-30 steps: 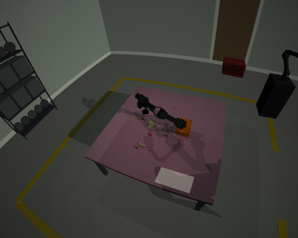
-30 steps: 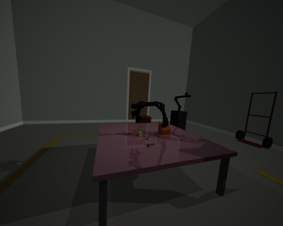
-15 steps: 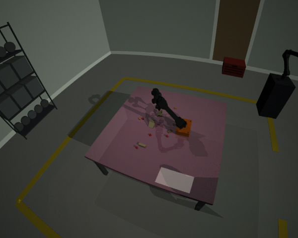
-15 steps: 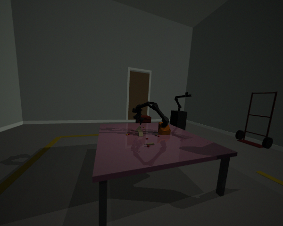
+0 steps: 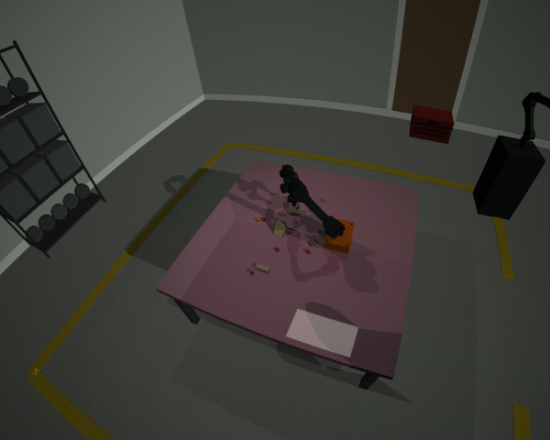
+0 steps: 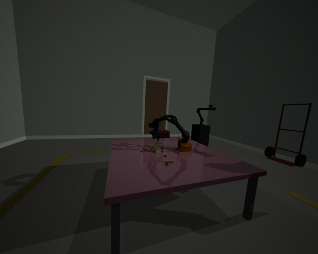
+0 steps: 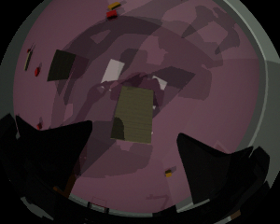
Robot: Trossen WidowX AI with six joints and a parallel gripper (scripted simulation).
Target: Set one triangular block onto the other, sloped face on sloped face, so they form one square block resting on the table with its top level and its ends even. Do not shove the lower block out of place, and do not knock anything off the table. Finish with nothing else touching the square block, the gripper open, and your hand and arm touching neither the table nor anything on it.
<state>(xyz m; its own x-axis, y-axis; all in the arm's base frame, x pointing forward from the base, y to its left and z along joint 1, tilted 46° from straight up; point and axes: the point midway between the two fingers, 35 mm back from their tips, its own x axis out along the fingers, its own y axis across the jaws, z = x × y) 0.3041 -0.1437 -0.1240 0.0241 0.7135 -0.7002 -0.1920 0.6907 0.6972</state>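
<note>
My gripper tip is now 80 mm above the tan triangular block and 10 mm past it. Round my gripper tip: tan bar: 470 mm to the left, 80 mm below, 40 mm ahead.
</note>
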